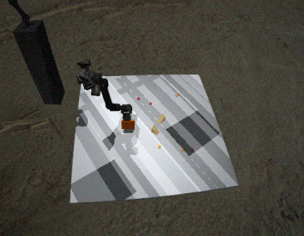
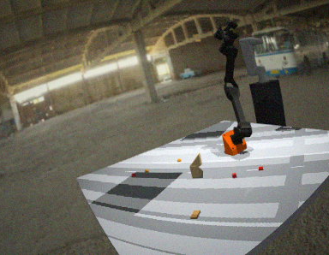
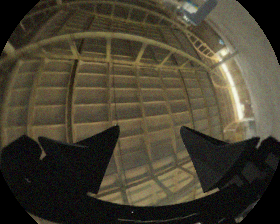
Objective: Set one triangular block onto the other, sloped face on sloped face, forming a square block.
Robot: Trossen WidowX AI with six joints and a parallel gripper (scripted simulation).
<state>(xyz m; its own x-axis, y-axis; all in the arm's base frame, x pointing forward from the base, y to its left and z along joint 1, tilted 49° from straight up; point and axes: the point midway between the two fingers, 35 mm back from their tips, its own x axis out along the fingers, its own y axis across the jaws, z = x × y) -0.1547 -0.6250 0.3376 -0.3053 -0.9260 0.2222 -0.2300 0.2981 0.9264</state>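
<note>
The tan triangular block lies 490 mm ahead of my gripper tip, 130 mm to the left of it and 750 mm below it.
</note>
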